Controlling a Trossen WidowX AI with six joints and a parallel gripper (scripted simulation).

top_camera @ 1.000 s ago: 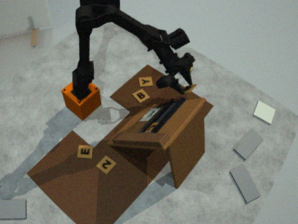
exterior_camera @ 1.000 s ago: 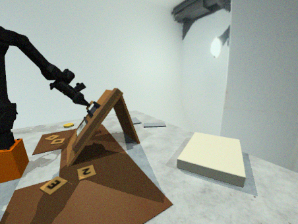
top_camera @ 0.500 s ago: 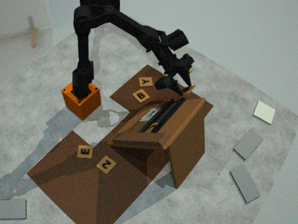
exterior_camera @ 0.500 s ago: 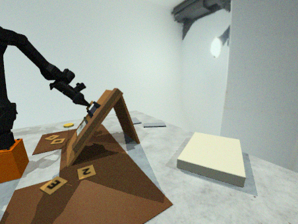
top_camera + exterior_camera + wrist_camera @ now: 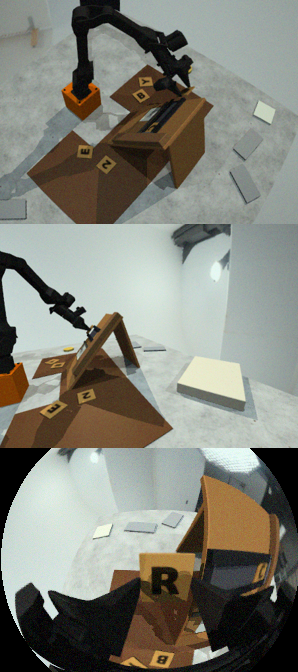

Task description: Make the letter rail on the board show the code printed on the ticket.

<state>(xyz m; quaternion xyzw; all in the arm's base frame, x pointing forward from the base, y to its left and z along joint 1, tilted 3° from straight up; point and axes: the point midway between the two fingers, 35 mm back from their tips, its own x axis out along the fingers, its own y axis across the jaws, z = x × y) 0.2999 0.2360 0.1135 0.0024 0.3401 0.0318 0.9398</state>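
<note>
The white ticket lies 120 mm to the right of my gripper tip, 80 mm below it and 60 mm behind it. Also, from my gripper tip: yellow disc (260 mm to the left, 170 mm below, 150 mm behind); cream plate (320 mm to the left, 290 mm ahead, 170 mm below); letter tile (right at my gripper tip).
</note>
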